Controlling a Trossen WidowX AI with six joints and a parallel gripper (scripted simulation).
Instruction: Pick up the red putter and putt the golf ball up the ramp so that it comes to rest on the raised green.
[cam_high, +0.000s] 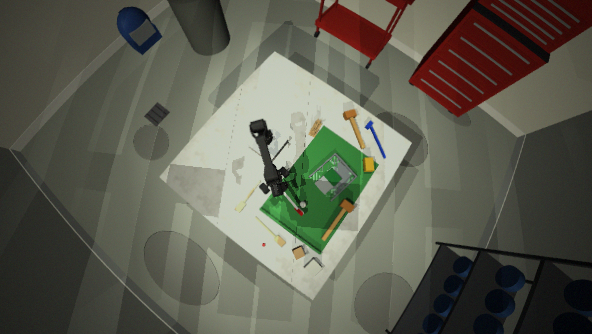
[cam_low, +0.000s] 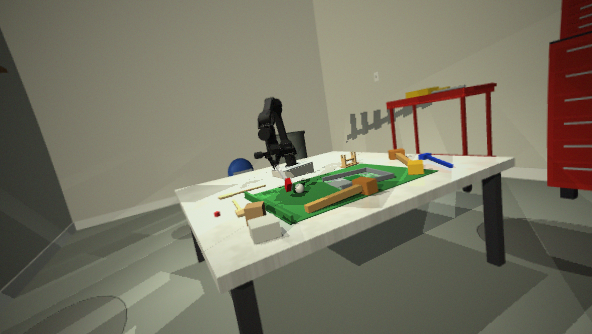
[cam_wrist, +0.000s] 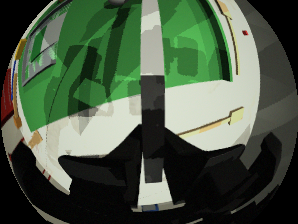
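Right now my gripper tip is 11 cm short of the red putter and 4 cm to the left of it. Also, from my gripper tip: green mat 28 cm ahead, 12 cm to the left, 9 cm below; small red cube 38 cm to the right, 10 cm ahead, 8 cm below; white golf ball 22 cm ahead, 7 cm below, 4 cm to the right.
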